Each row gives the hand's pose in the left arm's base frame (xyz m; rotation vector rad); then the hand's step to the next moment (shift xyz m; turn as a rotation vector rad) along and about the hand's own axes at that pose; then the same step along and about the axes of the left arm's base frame.
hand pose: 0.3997 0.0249 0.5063 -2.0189 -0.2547 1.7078
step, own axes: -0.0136 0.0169 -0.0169 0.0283 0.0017 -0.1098
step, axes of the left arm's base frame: 0.0108 -0.0246 0.0058 0.1115 -0.0153 -0.0140
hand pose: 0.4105 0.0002 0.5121 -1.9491 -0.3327 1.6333
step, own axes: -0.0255 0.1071 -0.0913 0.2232 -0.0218 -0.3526
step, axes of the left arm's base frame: 0.0642 -0.1239 -0.0313 0.3922 0.0430 -0.1378
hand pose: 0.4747 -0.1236 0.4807 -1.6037 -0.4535 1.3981
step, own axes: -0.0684 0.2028 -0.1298 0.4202 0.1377 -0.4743
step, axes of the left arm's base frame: 0.0409 -0.2056 -0.1368 0.5135 0.0666 -0.3903
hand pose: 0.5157 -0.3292 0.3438 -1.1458 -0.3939 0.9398
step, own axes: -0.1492 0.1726 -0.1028 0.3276 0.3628 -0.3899
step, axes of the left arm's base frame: -0.0879 -0.1627 -0.1686 0.3051 0.0657 -0.5418
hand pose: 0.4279 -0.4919 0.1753 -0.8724 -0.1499 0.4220
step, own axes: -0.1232 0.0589 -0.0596 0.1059 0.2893 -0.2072
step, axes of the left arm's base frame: -0.1116 -0.0604 -0.0780 0.0716 0.0611 -0.3591
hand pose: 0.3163 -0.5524 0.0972 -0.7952 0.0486 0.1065
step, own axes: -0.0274 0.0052 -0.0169 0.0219 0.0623 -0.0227
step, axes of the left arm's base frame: -0.0279 -0.0106 -0.0132 0.0146 0.0288 -0.0619
